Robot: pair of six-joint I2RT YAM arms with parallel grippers.
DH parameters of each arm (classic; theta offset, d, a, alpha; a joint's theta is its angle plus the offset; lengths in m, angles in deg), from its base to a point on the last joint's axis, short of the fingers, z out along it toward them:
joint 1: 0 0.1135 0.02 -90
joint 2: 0 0 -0.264 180
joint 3: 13.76 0 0.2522 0
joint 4: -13.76 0 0.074 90
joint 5: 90 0 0 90
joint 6: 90 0.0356 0 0
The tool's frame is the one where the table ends.
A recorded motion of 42 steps. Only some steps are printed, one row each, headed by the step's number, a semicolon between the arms.
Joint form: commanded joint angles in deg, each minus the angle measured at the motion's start. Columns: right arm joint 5, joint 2, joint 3, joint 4, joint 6, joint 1; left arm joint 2, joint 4, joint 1, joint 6, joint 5, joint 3.
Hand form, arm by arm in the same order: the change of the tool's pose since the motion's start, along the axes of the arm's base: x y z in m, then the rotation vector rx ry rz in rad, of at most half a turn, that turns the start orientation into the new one. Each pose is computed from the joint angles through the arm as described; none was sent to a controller.
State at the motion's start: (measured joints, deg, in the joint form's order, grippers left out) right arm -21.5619 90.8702 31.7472 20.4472 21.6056 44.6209; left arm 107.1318 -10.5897 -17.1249 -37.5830 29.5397 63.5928
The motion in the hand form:
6: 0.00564 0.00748 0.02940 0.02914 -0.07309 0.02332; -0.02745 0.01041 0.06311 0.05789 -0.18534 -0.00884
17: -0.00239 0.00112 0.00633 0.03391 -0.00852 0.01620; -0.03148 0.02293 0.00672 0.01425 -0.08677 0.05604
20: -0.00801 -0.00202 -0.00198 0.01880 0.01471 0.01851; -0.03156 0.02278 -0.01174 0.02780 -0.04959 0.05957
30: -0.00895 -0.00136 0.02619 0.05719 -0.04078 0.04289; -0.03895 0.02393 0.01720 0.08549 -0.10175 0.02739
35: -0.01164 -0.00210 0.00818 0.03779 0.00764 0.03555; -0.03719 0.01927 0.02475 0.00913 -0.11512 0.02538
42: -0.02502 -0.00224 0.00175 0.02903 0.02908 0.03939; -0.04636 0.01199 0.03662 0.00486 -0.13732 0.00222
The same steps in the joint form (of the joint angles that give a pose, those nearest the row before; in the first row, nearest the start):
6: 0.23 -3.56 3.95 -4.16 -2.19 0.29; -13.31 -4.23 -0.11 4.83 -4.62 -2.12
17: -1.07 -1.33 -0.26 0.84 0.52 0.38; -8.91 6.15 1.89 0.34 -2.52 -10.68
20: -1.10 -0.93 -1.89 1.47 0.93 0.73; -6.24 7.73 1.84 0.16 -2.80 -11.76
30: -1.64 -6.62 -0.02 -2.80 -0.43 0.90; -11.48 0.92 1.47 4.19 -5.13 -10.09
35: -1.81 -3.61 -1.76 -0.24 1.00 1.17; -12.03 3.39 1.07 1.35 -2.10 -9.90
42: -0.58 -4.30 -4.13 0.90 2.73 3.37; -14.81 2.30 -0.62 1.23 -2.50 -10.27

